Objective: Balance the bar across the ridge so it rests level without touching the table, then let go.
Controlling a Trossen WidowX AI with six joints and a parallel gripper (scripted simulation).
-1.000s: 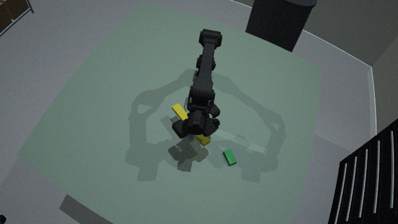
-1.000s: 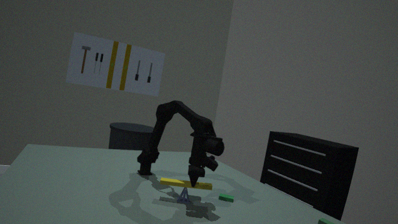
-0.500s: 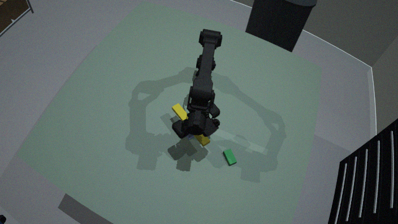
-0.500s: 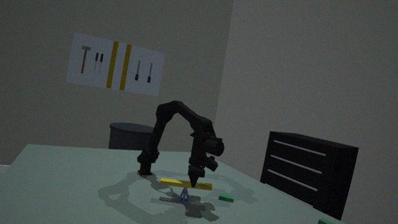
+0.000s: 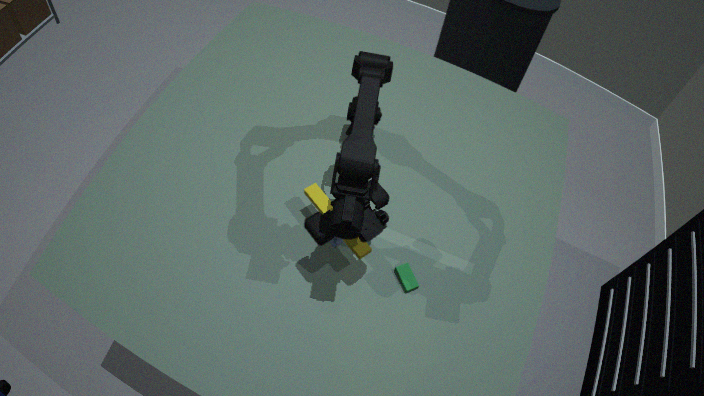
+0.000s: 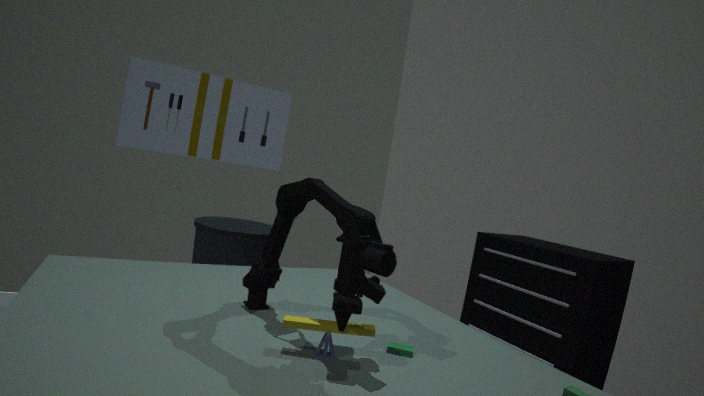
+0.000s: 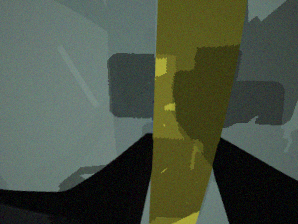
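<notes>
My gripper tip is 1 cm past the yellow bar and 2 cm to the left of it.
</notes>
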